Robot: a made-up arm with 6 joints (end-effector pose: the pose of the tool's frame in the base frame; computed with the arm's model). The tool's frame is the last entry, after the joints.
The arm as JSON. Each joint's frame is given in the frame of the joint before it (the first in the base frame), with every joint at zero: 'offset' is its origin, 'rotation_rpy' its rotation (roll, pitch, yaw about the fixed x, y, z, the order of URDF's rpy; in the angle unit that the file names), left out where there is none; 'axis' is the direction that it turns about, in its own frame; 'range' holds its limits. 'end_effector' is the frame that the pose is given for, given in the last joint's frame.
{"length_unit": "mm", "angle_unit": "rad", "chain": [
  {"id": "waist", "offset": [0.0, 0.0, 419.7], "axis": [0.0, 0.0, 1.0], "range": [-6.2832, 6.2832]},
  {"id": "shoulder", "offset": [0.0, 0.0, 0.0], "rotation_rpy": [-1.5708, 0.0, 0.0], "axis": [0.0, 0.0, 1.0], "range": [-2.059, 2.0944]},
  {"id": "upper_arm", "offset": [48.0, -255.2, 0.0], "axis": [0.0, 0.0, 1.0], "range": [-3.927, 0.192]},
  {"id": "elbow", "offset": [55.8, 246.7, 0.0], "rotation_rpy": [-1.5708, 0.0, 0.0], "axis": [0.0, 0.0, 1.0], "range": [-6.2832, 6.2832]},
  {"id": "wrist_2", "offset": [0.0, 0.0, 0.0], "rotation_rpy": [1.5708, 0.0, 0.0], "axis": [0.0, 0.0, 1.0], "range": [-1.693, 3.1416]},
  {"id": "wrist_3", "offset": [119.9, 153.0, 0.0], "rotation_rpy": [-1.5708, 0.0, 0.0], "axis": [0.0, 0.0, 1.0], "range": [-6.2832, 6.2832]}
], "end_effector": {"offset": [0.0, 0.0, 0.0]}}
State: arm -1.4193 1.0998 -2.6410 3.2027 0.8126 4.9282
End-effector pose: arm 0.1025 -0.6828 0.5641 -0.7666 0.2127 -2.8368
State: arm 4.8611 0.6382 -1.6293 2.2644 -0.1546 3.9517
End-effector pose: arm -0.0356 -0.4996 0.3590 2.9487 -0.8823 -1.3264
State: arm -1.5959 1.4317 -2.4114 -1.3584 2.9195 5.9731
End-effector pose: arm -0.1567 -0.3718 0.3585 0.9344 0.5553 2.9971
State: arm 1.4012 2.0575 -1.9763 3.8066 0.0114 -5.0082
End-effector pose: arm -0.0493 0.1439 -0.1388 -3.0767 0.0326 2.6041
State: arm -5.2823 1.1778 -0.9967 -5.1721 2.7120 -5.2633
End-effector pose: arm -0.0196 0.2563 0.3219 0.3811 0.0389 -2.1892
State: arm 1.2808 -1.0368 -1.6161 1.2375 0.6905 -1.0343
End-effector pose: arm -0.0148 -0.0332 1.0057 0.5513 -0.8173 -1.7272
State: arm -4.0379 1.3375 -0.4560 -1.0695 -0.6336 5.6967
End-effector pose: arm -0.2040 -0.0078 0.1293 -2.5234 -0.4547 -2.7806
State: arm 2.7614 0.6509 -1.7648 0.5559 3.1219 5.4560
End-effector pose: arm -0.2633 0.0354 0.5076 -1.1234 0.1741 -1.8795
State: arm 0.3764 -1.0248 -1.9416 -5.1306 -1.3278 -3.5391
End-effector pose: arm -0.2100 -0.2573 0.7801 1.0311 -0.9338 0.4530
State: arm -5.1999 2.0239 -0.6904 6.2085 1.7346 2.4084
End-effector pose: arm -0.0585 -0.1375 0.2959 0.1035 -0.0064 0.3647
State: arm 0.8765 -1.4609 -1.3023 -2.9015 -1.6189 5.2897
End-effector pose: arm -0.1058 -0.0724 0.5744 -2.0839 0.6074 -0.7429
